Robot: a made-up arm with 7 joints.
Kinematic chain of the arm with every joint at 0, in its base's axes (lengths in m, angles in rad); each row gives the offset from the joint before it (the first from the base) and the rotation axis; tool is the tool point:
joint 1: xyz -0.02 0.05 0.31 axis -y
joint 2: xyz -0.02 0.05 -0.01 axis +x
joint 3: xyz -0.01 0 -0.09 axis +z
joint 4: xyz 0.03 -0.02 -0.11 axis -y
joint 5: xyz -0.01 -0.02 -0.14 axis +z
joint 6: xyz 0.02 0 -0.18 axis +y
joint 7: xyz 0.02 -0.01 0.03 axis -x
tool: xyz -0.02 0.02 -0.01
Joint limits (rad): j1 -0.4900..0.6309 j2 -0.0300..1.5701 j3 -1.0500..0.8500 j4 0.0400..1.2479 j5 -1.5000..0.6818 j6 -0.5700..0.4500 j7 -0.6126..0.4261
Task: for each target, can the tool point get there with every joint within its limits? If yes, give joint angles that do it. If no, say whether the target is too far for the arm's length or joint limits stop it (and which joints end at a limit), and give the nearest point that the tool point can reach.
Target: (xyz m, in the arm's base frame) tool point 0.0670 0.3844 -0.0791
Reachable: yes | joints -0.1559 0.7937 -0.1533 0.5315 -0.1496 -0.3976 -0.1802
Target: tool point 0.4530 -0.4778 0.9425
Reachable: no: too far | nearest point 0.3334 -0.1033 0.2193 | short by 0.823 m
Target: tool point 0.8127 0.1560 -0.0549
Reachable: no: too far | nearest point 0.4064 0.1321 0.0579 | short by 0.422 m
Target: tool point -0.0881 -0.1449 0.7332
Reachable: no: joint limits stop it (at a limit: joint 1, joint 2, joint 3, joint 4, joint 6, joint 7) | nearest point 0.0216 0.3679 0.5931 | short by 0.543 m
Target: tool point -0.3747 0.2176 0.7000
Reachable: no: joint limits stop it (at a limit: joint 1, joint 2, joint 3, joint 4, joint 5, joint 6, joint 7) | nearest point -0.0017 0.3835 0.5899 | short by 0.423 m
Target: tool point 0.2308 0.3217 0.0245
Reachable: yes | joints -0.0875 0.6674 0.1915 1.0717 -0.3635 0.0156 0.2297
